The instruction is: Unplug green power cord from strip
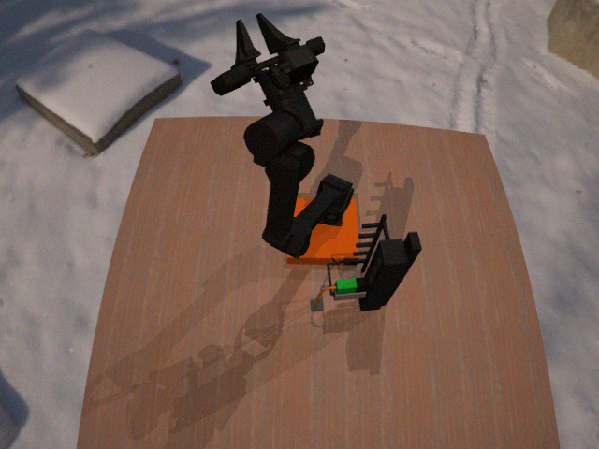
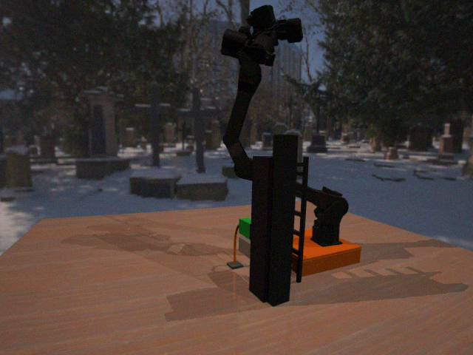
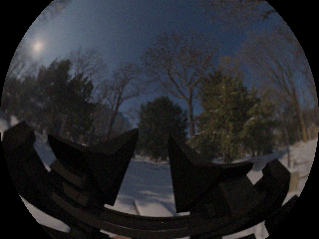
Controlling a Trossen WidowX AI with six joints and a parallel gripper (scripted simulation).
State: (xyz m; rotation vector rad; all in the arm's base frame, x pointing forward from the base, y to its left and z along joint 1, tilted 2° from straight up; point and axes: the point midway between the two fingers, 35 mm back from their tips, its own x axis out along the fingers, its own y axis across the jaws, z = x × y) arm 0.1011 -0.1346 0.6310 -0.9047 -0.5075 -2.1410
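Right now the green plug is 560 mm below my gripper tip, 250 mm to the left of it and 140 mm ahead of it. Also, from my gripper tip: black pillar (530 mm below, 350 mm to the left, 120 mm ahead); grey end piece (690 mm below, 180 mm to the left, 160 mm ahead).
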